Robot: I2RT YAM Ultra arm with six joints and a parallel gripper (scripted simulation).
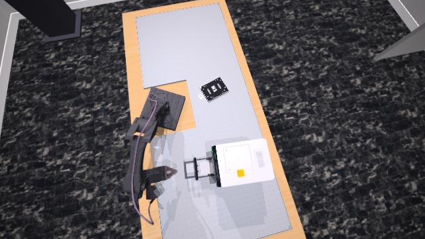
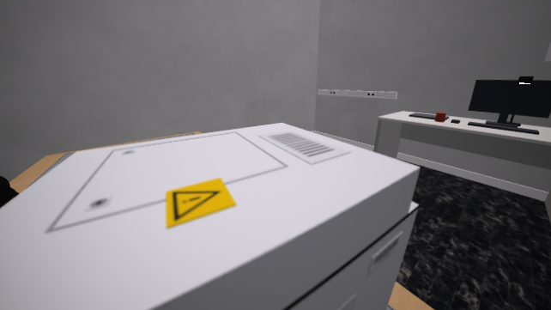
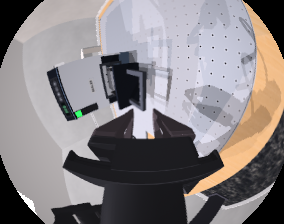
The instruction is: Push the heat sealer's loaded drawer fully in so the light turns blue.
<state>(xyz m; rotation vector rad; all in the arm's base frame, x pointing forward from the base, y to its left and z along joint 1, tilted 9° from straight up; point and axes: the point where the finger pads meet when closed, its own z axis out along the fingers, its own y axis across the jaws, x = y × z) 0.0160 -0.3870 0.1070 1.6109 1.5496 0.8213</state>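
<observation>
The sealer drawer is 17 cm ahead of my hand, 6 cm below it and 1 cm to the right of it.
</observation>
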